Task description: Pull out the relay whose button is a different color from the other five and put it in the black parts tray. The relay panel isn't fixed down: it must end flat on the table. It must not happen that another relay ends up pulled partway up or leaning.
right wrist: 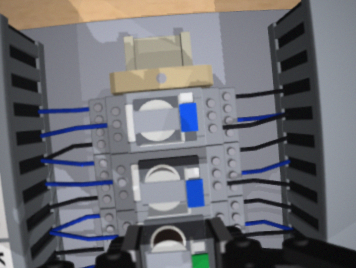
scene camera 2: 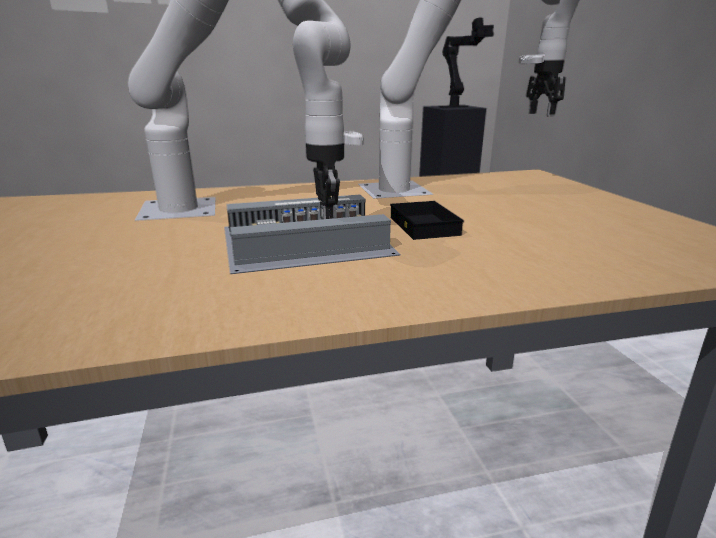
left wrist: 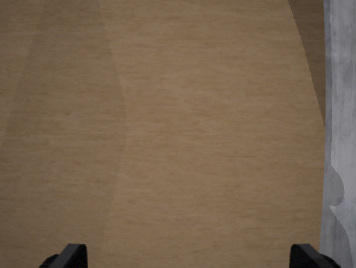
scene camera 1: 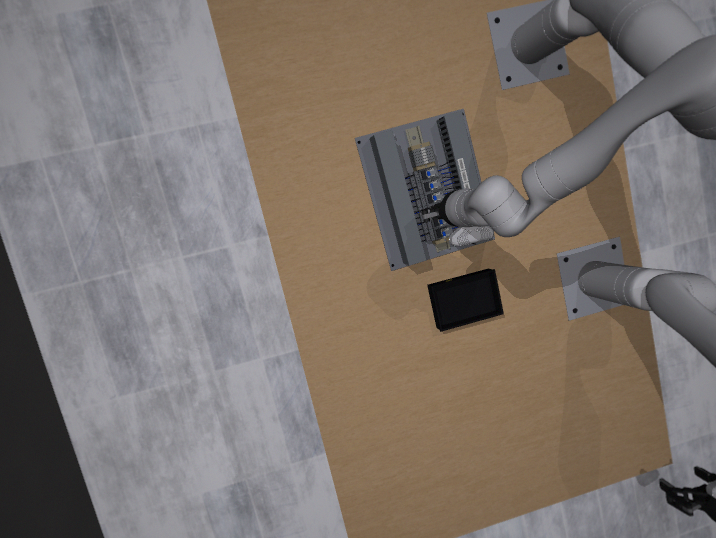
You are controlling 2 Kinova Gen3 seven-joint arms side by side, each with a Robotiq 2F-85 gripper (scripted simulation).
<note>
In view: the left gripper [scene camera 2: 541, 114], the right gripper [scene camera 2: 327, 220], a relay panel [scene camera 1: 387, 157] and a black parts tray [scene camera 1: 473, 297].
The relay panel shows as well in the right wrist view [right wrist: 58, 69] and in scene camera 2 [scene camera 2: 259, 244]. The black parts tray also shows in scene camera 2 [scene camera 2: 428, 219]. The right gripper shows as well in the right wrist view [right wrist: 175, 241]. The left wrist view does not show the relay panel: it is out of frame. The right wrist view misses the black parts tray: it is out of frame.
</note>
